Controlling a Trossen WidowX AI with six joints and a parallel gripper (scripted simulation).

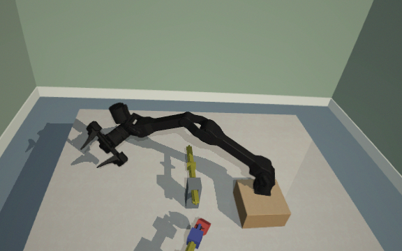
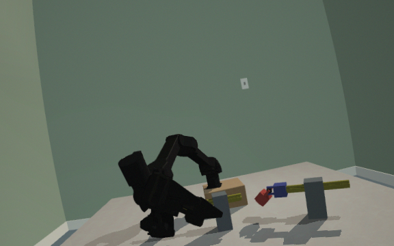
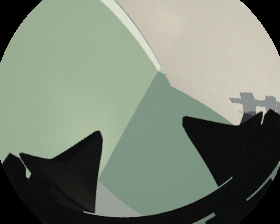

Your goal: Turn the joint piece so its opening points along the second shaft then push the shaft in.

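The red square joint piece is 42 cm behind my gripper tip, 11 cm to the left of it and 13 cm below it.
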